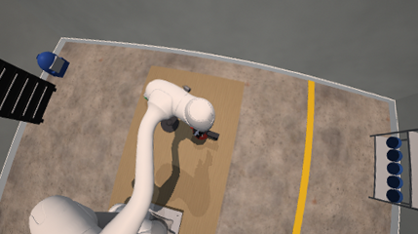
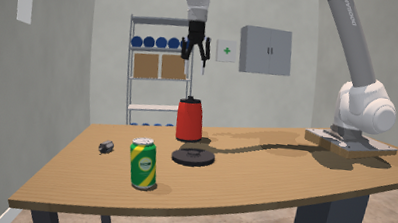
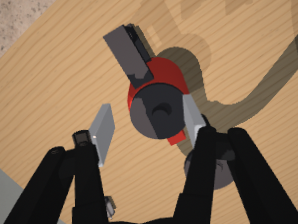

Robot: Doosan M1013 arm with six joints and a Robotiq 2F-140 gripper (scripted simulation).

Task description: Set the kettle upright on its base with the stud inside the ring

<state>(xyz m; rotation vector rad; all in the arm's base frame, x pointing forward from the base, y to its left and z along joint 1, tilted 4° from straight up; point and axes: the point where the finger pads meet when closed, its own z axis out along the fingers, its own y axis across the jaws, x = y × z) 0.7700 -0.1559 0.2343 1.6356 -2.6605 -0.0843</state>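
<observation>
My gripper is now 10 mm short of the red kettle, 10 mm to the right of it and 220 mm above it. Round my hand: yellow can (170 mm ahead, 540 mm to the left, 250 mm below); small dark object (340 mm ahead, 280 mm to the left, 300 mm below); round black base (20 mm ahead, 320 mm to the left, 300 mm below).
</observation>
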